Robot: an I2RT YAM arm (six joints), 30 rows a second.
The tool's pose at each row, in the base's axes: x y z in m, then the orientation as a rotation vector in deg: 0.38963 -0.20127 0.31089 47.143 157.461 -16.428; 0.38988 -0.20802 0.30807 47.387 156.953 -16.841; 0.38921 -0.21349 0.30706 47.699 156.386 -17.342; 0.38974 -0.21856 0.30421 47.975 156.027 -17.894; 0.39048 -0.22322 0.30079 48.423 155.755 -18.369; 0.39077 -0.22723 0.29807 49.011 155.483 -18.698; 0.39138 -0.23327 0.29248 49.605 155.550 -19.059; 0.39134 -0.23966 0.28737 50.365 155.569 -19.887; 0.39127 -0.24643 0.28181 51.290 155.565 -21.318; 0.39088 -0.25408 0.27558 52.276 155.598 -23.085; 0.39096 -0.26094 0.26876 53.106 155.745 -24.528; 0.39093 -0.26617 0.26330 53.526 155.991 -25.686; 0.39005 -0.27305 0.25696 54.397 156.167 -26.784; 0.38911 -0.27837 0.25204 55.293 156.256 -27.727; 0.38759 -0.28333 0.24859 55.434 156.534 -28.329
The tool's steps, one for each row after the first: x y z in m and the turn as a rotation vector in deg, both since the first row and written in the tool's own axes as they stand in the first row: -0.00280 -0.00508 0.00447 0.228 -0.433 0.255; -0.00474 -0.00983 0.00672 0.519 -0.905 0.561; -0.00690 -0.01336 0.01083 0.877 -1.202 0.782; -0.00885 -0.01638 0.01542 1.227 -1.353 1.092; -0.01031 -0.01920 0.01909 1.502 -1.442 1.505; -0.01220 -0.02318 0.02607 1.857 -1.219 1.820; -0.01390 -0.02787 0.03256 2.550 -1.026 2.204; -0.01563 -0.03283 0.03957 3.677 -0.841 2.633; -0.01734 -0.03862 0.04738 5.048 -0.611 3.051; -0.01886 -0.04342 0.05564 6.190 -0.289 3.368; -0.01987 -0.04711 0.06216 7.083 0.010 3.432; -0.02076 -0.05253 0.06979 7.996 0.415 3.795; -0.02124 -0.05686 0.07565 8.794 0.767 4.213; -0.02151 -0.06139 0.07992 9.264 1.042 4.152
